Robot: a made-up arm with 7 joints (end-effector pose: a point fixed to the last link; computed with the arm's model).
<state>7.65 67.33 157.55 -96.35 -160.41 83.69 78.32</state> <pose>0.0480 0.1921 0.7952 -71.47 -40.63 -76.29</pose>
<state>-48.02 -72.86 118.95 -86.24 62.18 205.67 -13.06</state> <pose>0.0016 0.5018 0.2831 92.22 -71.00 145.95</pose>
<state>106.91 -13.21 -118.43 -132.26 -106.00 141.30 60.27</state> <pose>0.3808 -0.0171 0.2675 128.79 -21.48 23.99</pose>
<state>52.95 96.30 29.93 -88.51 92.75 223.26 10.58</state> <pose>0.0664 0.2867 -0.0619 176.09 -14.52 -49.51</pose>
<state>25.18 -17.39 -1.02 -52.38 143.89 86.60 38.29</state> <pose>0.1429 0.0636 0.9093 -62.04 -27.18 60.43</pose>
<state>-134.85 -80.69 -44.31 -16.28 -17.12 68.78 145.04</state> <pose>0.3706 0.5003 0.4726 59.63 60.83 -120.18</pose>
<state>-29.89 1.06 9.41 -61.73 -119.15 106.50 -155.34</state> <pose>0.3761 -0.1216 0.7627 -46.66 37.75 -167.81</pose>
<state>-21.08 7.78 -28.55 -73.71 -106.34 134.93 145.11</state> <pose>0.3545 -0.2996 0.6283 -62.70 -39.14 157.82</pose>
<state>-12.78 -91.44 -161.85 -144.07 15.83 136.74 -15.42</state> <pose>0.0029 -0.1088 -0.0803 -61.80 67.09 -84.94</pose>
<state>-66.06 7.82 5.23 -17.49 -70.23 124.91 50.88</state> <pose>0.1136 -0.1346 0.9129 -45.31 -56.37 112.17</pose>
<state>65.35 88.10 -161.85 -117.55 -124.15 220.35 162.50</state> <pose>0.1842 0.0457 0.5907 14.74 -72.37 94.17</pose>
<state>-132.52 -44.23 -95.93 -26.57 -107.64 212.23 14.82</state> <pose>0.1178 0.3382 0.6962 33.01 -16.21 -124.30</pose>
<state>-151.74 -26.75 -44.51 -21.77 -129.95 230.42 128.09</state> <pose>0.0893 0.1094 0.7901 22.71 -32.93 -15.36</pose>
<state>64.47 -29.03 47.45 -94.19 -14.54 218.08 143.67</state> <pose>-0.2290 0.1484 0.6959 -46.60 1.37 55.53</pose>
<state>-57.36 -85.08 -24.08 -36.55 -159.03 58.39 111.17</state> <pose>-0.4062 0.4562 0.5220 -171.17 -4.99 23.30</pose>
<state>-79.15 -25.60 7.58 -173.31 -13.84 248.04 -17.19</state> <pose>0.0634 -0.1665 0.3410 72.13 -61.01 46.93</pose>
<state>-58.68 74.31 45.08 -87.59 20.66 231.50 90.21</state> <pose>0.4003 -0.2362 0.1532 -125.29 48.18 -162.47</pose>
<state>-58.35 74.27 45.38 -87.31 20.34 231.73 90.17</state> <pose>0.4029 -0.2340 0.1557 -124.45 48.52 -161.56</pose>
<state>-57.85 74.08 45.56 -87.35 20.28 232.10 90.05</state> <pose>0.4053 -0.2298 0.1579 -123.75 48.61 -160.66</pose>
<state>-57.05 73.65 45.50 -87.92 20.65 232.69 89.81</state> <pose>0.4076 -0.2222 0.1592 -123.33 48.28 -159.76</pose>
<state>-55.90 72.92 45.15 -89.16 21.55 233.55 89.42</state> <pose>0.4093 -0.2105 0.1594 -123.24 47.40 -158.90</pose>
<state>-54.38 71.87 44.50 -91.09 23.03 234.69 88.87</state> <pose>0.4100 -0.1949 0.1586 -123.49 45.92 -158.09</pose>
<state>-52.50 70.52 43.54 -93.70 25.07 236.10 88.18</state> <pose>0.4090 -0.1758 0.1567 -124.00 43.78 -157.33</pose>
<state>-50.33 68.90 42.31 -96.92 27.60 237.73 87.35</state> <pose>0.4054 -0.1543 0.1539 -124.65 40.96 -156.57</pose>
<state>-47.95 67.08 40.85 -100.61 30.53 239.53 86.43</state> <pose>0.3990 -0.1320 0.1505 -125.31 37.52 -155.85</pose>
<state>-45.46 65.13 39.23 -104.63 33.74 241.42 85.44</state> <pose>0.3896 -0.1102 0.1469 -125.88 33.55 -155.17</pose>
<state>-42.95 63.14 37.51 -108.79 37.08 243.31 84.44</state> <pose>0.3777 -0.0902 0.1434 -126.28 29.21 -154.57</pose>
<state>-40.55 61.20 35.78 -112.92 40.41 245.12 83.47</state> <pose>0.3641 -0.0730 0.1403 -126.51 24.71 -154.10</pose>
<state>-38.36 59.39 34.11 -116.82 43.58 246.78 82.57</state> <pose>0.3499 -0.0592 0.1378 -126.55 20.29 -153.81</pose>
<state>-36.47 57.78 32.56 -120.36 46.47 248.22 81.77</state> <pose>0.3361 -0.0488 0.1360 -126.48 16.15 -153.72</pose>
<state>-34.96 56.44 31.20 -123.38 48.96 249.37 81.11</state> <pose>0.3238 -0.0417 0.1346 -126.37 12.53 -153.84</pose>
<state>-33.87 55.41 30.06 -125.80 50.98 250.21 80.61</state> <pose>0.3134 -0.0375 0.1336 -126.29 9.56 -154.16</pose>
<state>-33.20 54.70 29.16 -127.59 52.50 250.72 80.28</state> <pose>0.3055 -0.0358 0.1326 -126.31 7.32 -154.62</pose>
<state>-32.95 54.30 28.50 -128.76 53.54 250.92 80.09</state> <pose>0.2999 -0.0361 0.1315 -126.46 5.78 -155.20</pose>
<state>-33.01 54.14 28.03 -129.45 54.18 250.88 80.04</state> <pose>0.2962 -0.0378 0.1303 -126.73 4.83 -155.85</pose>
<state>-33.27 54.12 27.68 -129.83 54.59 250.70 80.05</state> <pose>0.2938 -0.0405 0.1290 -127.05 4.24 -156.54</pose>
